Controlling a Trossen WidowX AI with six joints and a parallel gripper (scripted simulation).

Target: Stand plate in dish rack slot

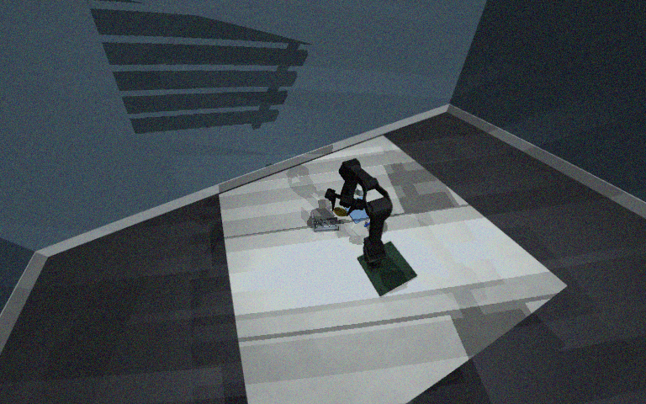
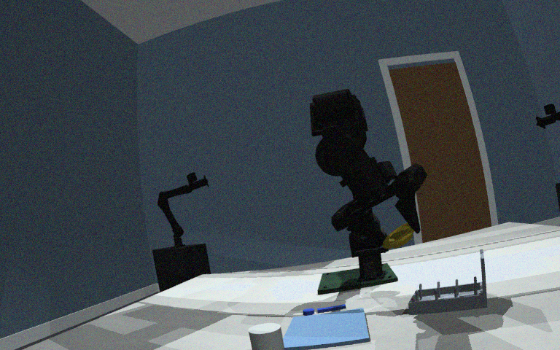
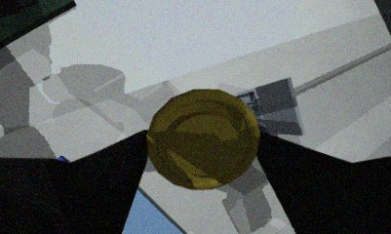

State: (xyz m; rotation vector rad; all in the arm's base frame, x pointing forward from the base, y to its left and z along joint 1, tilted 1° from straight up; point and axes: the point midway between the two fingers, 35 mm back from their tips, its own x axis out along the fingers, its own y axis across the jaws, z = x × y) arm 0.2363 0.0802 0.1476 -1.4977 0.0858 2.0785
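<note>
Right now my gripper tip is 30 mm short of the grey dish rack, 70 mm to the right of it and 100 mm above it. Also, from my gripper tip: blue mat: 80 mm ahead, 130 mm to the right, 120 mm below; yellow plate: 10 mm above.
</note>
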